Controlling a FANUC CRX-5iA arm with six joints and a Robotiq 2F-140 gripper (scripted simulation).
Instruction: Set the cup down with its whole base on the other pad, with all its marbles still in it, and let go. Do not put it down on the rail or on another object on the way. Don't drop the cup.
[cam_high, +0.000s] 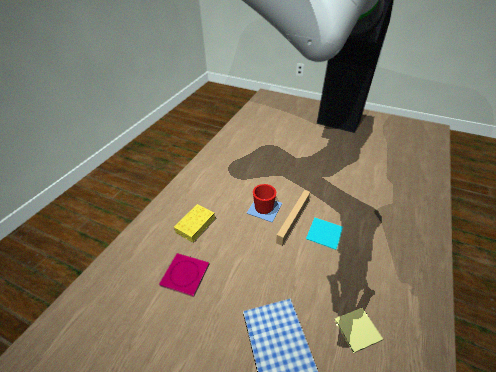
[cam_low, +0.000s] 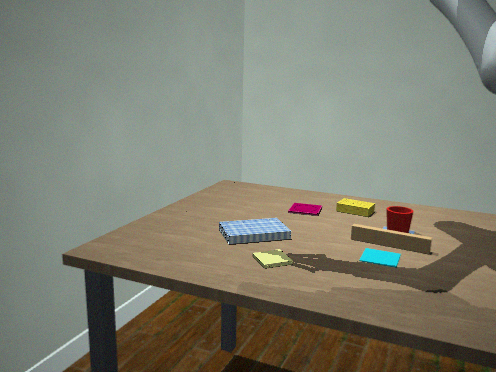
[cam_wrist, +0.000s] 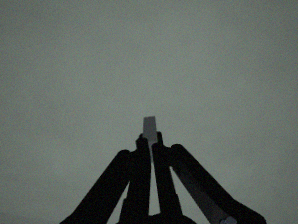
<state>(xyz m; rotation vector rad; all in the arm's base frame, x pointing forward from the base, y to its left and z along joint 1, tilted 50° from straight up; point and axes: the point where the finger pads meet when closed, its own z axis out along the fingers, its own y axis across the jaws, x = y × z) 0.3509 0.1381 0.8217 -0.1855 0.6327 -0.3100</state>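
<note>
The red cup lies 400 mm behind my hand, 200 mm to the right of it and 730 mm below it. Round my hand: yellow sponge (250 mm behind, 380 mm to the right, 730 mm below); then cyan pad (370 mm behind, 760 mm below); then wooden rail (390 mm behind, 100 mm to the right, 740 mm below).
</note>
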